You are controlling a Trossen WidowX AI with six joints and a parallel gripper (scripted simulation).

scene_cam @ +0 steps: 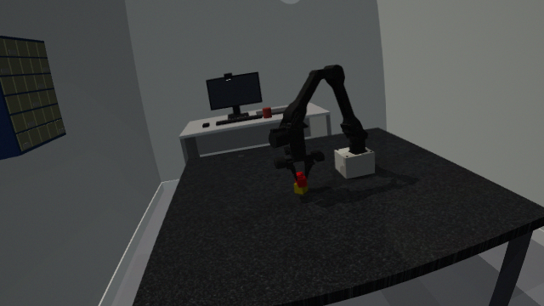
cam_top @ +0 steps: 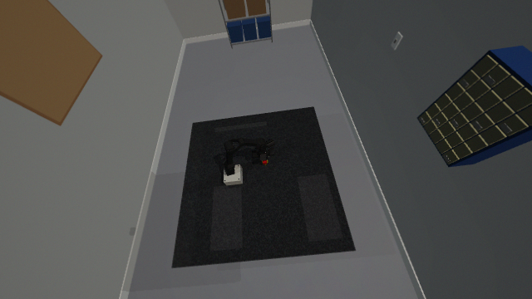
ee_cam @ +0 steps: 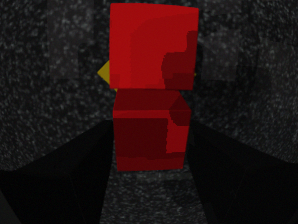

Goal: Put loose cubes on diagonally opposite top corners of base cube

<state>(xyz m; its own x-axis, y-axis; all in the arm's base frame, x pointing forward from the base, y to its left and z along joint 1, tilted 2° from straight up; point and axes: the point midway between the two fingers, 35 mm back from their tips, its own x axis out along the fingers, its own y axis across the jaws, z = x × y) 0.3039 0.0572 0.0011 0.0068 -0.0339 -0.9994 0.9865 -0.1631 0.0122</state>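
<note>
Right now my gripper tip is 4 cm to the left of the red cube, 1 cm past it and 1 cm above it. Also, from my gripper tip: yellow base cube 4 cm below, 2 cm to the right.
</note>
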